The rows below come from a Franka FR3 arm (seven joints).
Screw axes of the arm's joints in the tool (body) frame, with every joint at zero. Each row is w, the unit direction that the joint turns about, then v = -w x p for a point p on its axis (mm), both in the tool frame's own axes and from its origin. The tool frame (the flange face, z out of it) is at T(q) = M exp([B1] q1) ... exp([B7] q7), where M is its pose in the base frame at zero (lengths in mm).
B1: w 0 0 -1 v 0 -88 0
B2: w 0 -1 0 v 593 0 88
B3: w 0 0 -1 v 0 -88 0
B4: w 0 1 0 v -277 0 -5.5
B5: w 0 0 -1 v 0 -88 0
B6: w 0 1 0 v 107 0 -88
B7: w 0 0 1 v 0 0 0
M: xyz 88 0 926 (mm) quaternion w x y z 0 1 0 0
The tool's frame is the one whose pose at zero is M.
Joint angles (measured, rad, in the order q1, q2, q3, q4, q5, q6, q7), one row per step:
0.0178, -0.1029, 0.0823, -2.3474, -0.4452, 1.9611, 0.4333
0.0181, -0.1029, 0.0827, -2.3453, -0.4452, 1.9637, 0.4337
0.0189, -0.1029, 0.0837, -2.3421, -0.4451, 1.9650, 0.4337
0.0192, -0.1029, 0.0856, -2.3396, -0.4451, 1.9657, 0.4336
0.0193, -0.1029, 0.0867, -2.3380, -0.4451, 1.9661, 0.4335
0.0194, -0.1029, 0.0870, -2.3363, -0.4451, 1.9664, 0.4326
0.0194, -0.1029, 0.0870, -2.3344, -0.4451, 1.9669, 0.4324
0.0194, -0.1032, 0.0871, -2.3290, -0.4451, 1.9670, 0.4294
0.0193, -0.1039, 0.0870, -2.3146, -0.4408, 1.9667, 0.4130
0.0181, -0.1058, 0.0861, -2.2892, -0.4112, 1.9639, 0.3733
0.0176, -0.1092, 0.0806, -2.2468, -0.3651, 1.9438, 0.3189
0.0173, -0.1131, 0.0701, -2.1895, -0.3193, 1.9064, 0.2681
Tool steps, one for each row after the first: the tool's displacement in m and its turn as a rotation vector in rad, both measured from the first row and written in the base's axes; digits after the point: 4 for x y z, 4 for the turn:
0.0009, 0.0006, 0.0010, 0.0010, -0.0045, 0.0013
0.0020, 0.0016, 0.0024, 0.0018, -0.0088, 0.0035
0.0027, 0.0027, 0.0034, 0.0021, -0.0119, 0.0060
0.0032, 0.0034, 0.0041, 0.0023, -0.0138, 0.0074
0.0037, 0.0036, 0.0048, 0.0028, -0.0153, 0.0088
0.0043, 0.0037, 0.0056, 0.0032, -0.0176, 0.0091
0.0059, 0.0040, 0.0080, 0.0042, -0.0221, 0.0120
0.0098, 0.0046, 0.0142, 0.0117, -0.0296, 0.0238
0.0159, 0.0059, 0.0251, 0.0431, -0.0361, 0.0390
0.0237, 0.0059, 0.0429, 0.0873, -0.0402, 0.0506
0.0324, 0.0031, 0.0669, 0.1295, -0.0472, 0.0527

